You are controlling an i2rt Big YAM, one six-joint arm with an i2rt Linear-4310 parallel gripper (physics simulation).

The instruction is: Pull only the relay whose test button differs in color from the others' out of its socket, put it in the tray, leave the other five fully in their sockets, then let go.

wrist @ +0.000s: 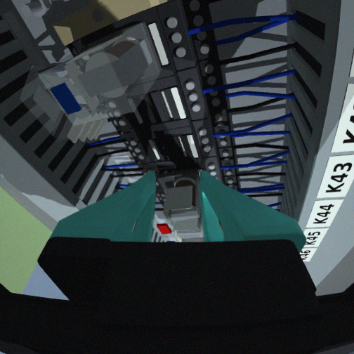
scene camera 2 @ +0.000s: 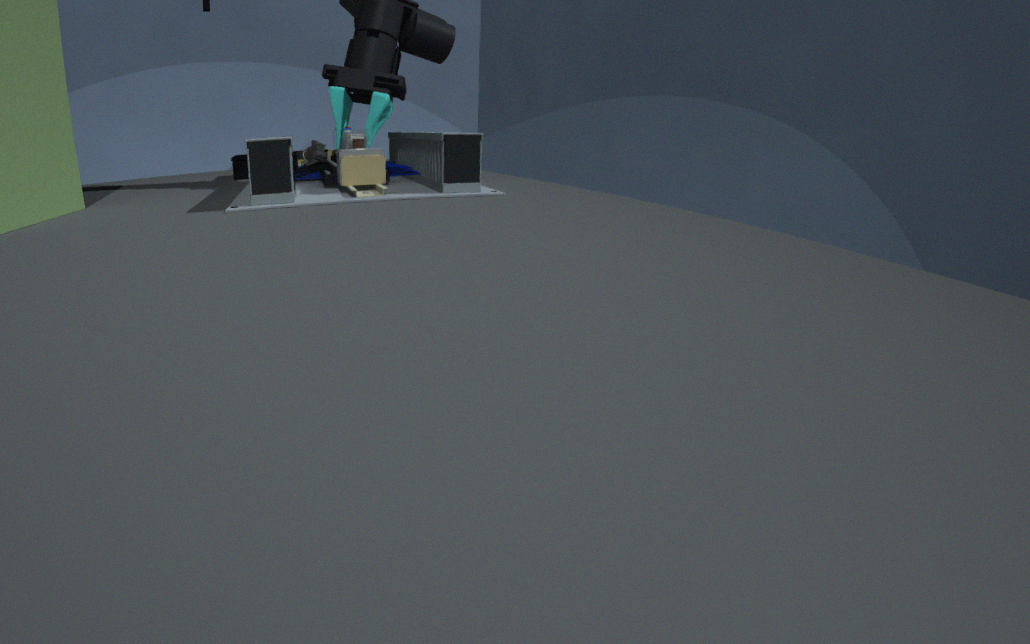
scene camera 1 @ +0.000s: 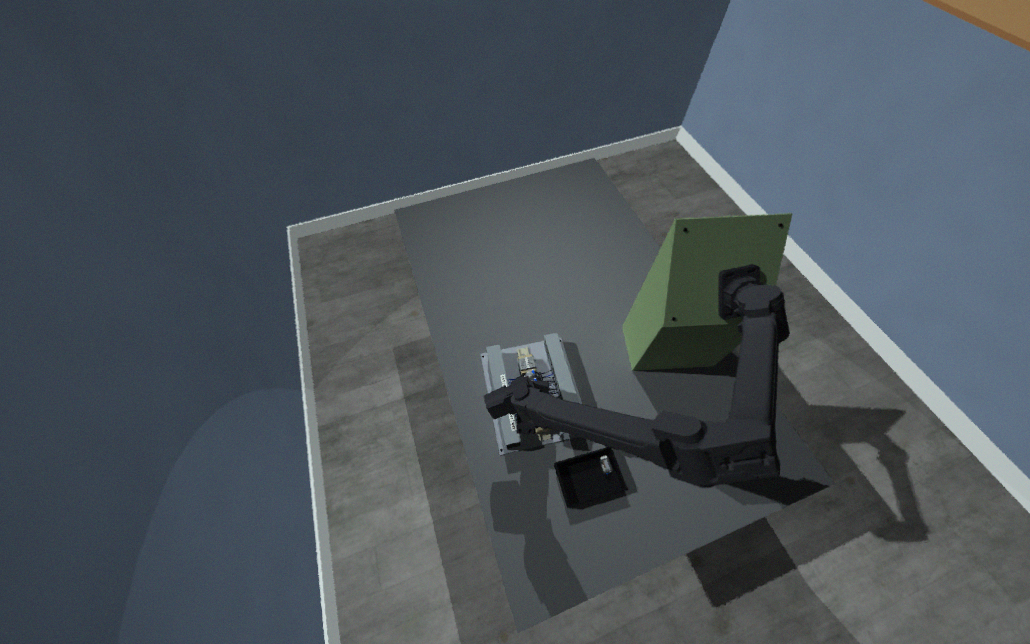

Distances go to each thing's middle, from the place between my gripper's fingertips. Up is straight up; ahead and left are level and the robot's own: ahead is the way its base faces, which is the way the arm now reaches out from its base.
My gripper is now 30 mm to the left of the grey panel [scene camera 2: 306,193] and 40 mm above it.
